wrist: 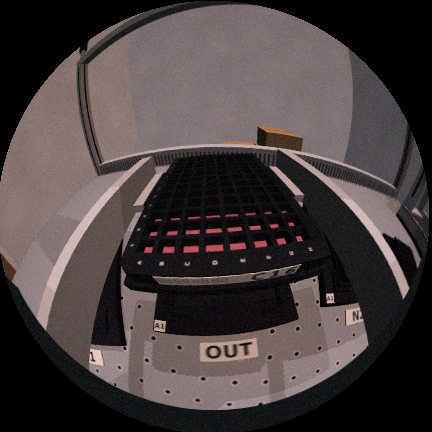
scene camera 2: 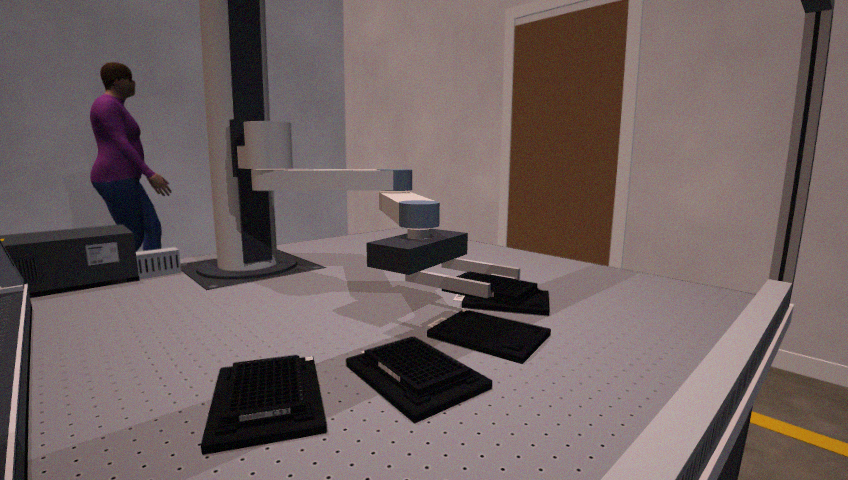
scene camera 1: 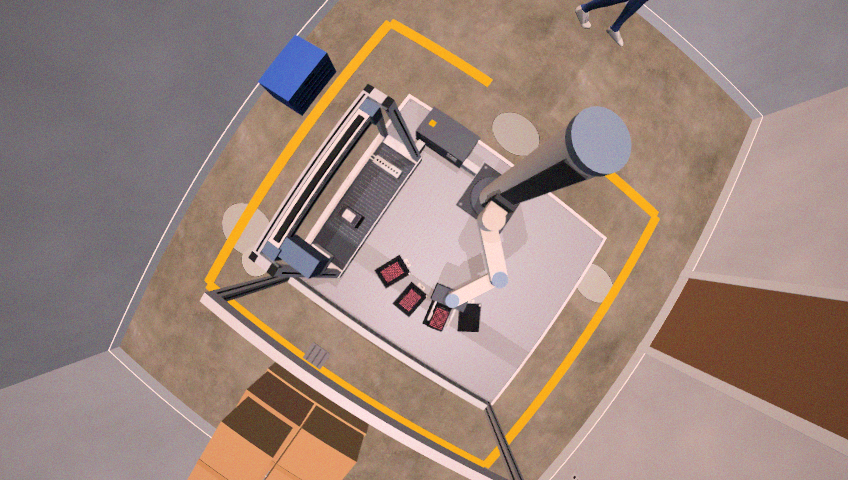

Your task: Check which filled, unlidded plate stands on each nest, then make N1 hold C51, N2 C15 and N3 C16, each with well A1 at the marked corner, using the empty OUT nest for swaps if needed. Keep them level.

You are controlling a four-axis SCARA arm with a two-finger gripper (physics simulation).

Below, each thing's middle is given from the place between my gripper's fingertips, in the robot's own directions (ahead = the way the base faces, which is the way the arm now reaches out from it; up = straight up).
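Nest N1 [scene camera 2: 524, 308] is 160 mm to the left of my hand, 110 mm behind it and 90 mm below it. Nest N2 [scene camera 2: 388, 390] is 180 mm to the right of my hand, 10 mm behind it and 90 mm below it. There's plate C16 [scene camera 2: 512, 292] too, 10 mm below my hand, 10 mm to the right of it and 20 mm behind it. And the out nest [scene camera 2: 484, 333] is 20 mm behind my hand and 90 mm below it.
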